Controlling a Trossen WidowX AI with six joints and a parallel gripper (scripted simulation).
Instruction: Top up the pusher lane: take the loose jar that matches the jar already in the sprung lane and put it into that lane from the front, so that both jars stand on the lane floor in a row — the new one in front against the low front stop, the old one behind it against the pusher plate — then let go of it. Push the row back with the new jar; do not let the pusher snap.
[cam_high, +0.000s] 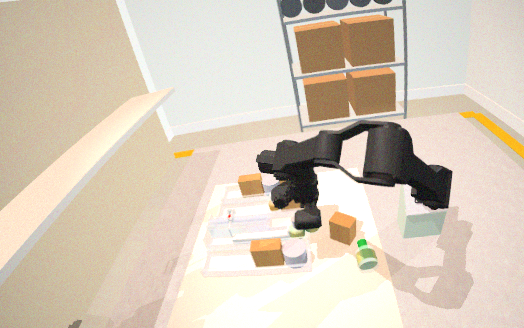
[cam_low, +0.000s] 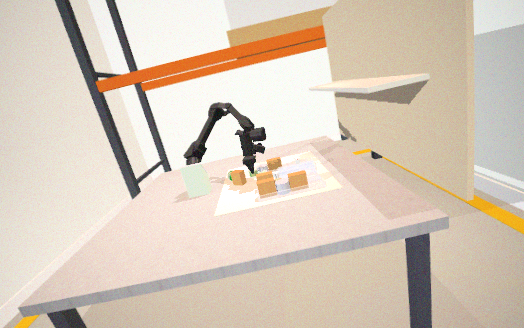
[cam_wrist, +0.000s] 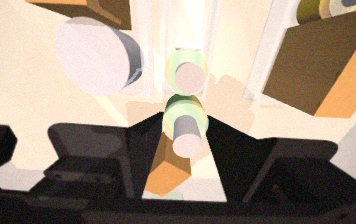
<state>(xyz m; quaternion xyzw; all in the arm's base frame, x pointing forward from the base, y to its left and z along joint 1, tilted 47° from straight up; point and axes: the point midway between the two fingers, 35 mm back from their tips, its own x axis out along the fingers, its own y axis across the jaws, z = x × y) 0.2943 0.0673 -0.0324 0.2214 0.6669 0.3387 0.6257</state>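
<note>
The clear sprung lane is 190 mm ahead of my gripper tip, 30 mm below it and 10 mm to the left of it. The rest, counted from my gripper tip: red mark 230 mm ahead, 20 mm above.
</note>
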